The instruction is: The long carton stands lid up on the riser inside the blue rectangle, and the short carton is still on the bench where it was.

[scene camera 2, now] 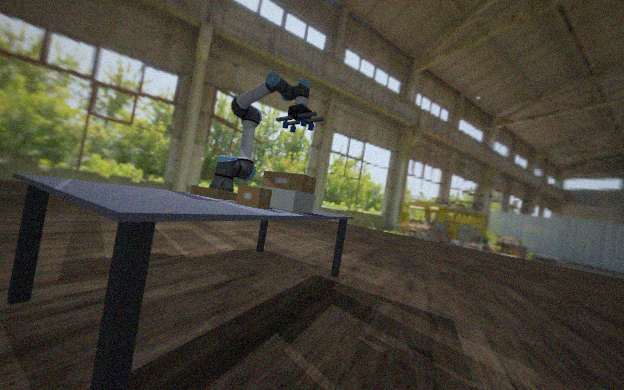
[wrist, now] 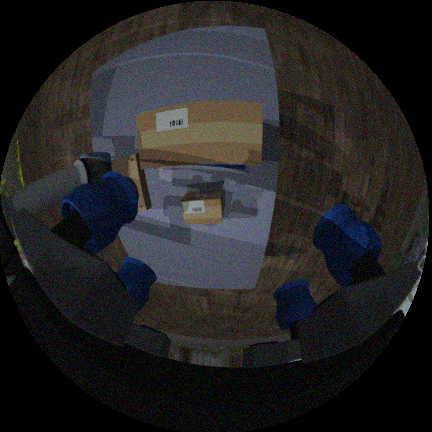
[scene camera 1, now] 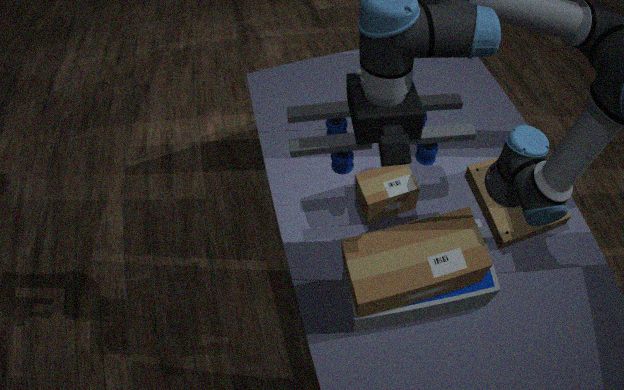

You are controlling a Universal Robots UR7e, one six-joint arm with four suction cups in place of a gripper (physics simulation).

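Pixels of known places: hand, its tool point: (scene camera 2: pixel 297 128) (wrist: pixel 221 260); arm's base, origin of its link: (scene camera 2: pixel 221 190) (scene camera 1: pixel 507 185).
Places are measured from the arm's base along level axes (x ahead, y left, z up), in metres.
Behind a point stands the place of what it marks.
Observation:
The long carton (scene camera 1: pixel 415 265) @(z 0.171, x 0.438, y 0.127 m) (scene camera 2: pixel 289 181) @(z 0.119, x 0.456, y 0.017 m) (wrist: pixel 200 132) @(z 0.171, x 0.431, y 0.101 m) rests on the riser (scene camera 1: pixel 430 312) @(z 0.007, x 0.414, y 0.205 m) (scene camera 2: pixel 292 200) @(z 0.011, x 0.517, y -0.040 m), with its tape stripe and barcode label facing up. It looks turned slightly against the riser's edge. A wedge of the blue rectangle (scene camera 1: pixel 475 287) @(z 0.068, x 0.304, y 0.220 m) shows at its near right side in scene camera 1; the carton hides most of the rest. The short carton (scene camera 1: pixel 372 185) @(z 0.051, x 0.382, y -0.162 m) (scene camera 2: pixel 254 197) @(z -0.004, x 0.376, y -0.210 m) (wrist: pixel 210 215) @(z 0.050, x 0.371, y -0.175 m) stands on the bench (scene camera 1: pixel 450 350) @(z -0.052, x 0.401, y 0.313 m) (scene camera 2: pixel 100 195) @(z -0.052, x 0.241, y -0.777 m) (wrist: pixel 185 75) @(z -0.052, x 0.406, y 0.397 m) beside the riser, label up. My suction gripper (scene camera 1: pixel 382 141) @(z 0.437, x 0.462, y -0.004 m) (scene camera 2: pixel 299 125) @(z 0.437, x 0.462, y -0.004 m) (wrist: pixel 220 260) @(z 0.437, x 0.462, y -0.004 m) is open, its four blue cups bare, high above both cartons.
The wooden base board (scene camera 1: pixel 500 220) @(z -0.004, x 0.094, y 0.083 m) (scene camera 2: pixel 210 192) @(z -0.022, x 0.009, y -0.103 m) (wrist: pixel 137 175) @(z -0.004, x 0.101, y 0.048 m) with the arm's base stands on the bench beside the cartons. The bench edge drops to the wooden floor (scene camera 1: pixel 150 225) on the left in scene camera 1. Shadows fall across the bench.

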